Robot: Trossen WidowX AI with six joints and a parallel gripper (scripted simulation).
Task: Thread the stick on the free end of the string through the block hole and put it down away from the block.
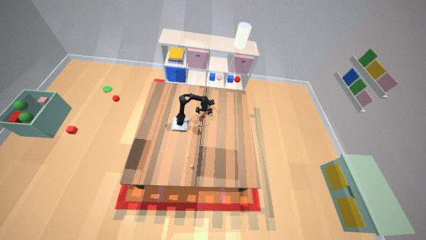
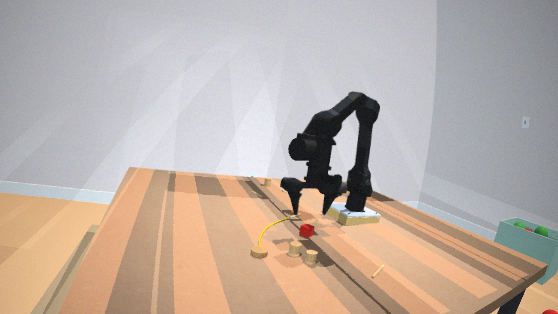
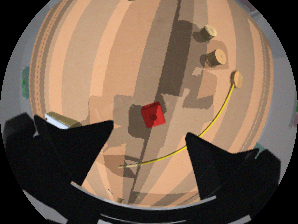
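Right now my gripper tip is 5 cm above the block and 1 cm to the right of it. Round my gripper tip: round wooden button (16 cm ahead, 15 cm to the left, 6 cm below).
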